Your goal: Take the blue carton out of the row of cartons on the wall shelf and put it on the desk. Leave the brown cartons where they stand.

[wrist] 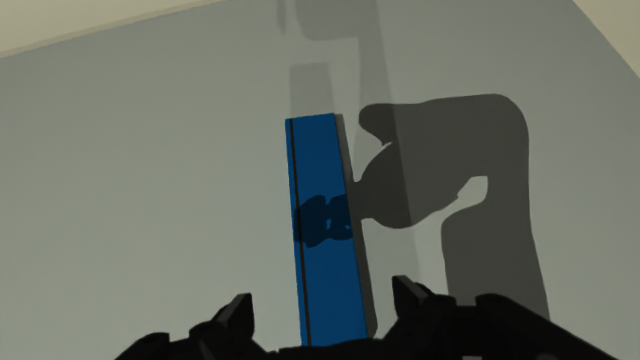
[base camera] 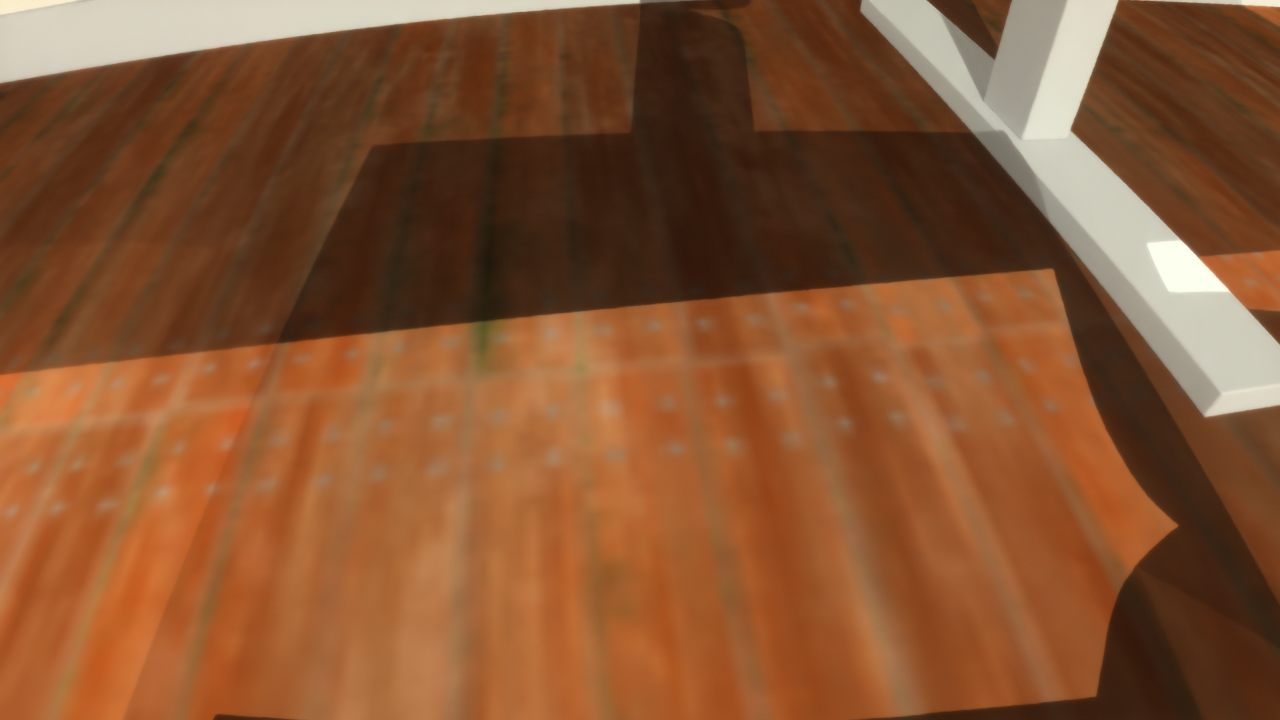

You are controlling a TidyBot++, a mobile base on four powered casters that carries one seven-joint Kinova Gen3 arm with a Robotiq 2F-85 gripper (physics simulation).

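Frame: origin at the arm's base, x ahead, y left, z up, level; centimetres.
Seen in the pictures: gripper, fingertip midpoint: point(wrist: 323, 302).
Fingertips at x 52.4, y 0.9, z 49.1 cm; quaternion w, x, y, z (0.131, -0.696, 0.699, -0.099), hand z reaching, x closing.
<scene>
A point is followed by its place in that frame.
The blue carton point(wrist: 325, 170) @[z 38.0, x 65.3, y -0.1 cm], with a dark line along its left edge, rests on the pale grey desk top point(wrist: 150, 175) @[z 32.3, x 70.4, y 24.3 cm] in the wrist view. Its near end is hidden behind the gripper's body. My gripper point(wrist: 323, 302) @[z 49.1, x 52.5, y 0.9 cm] is open, with a fingertip at each side of the carton in the picture and apart from it. The carton looks farther from the camera than the fingertips. The brown cartons and the wall shelf do not show in either view.
In the base camera view a white desk leg with a long foot point(base camera: 1100, 223) stands on the wooden floor point(base camera: 537, 537) @[z -39.7, x 31.3, y 7.2 cm] at the right. A white strip point(base camera: 223, 22) @[z -36.4, x 105.5, y 56.5 cm] runs along the top left. Shadows lie across the floor and the desk top.
</scene>
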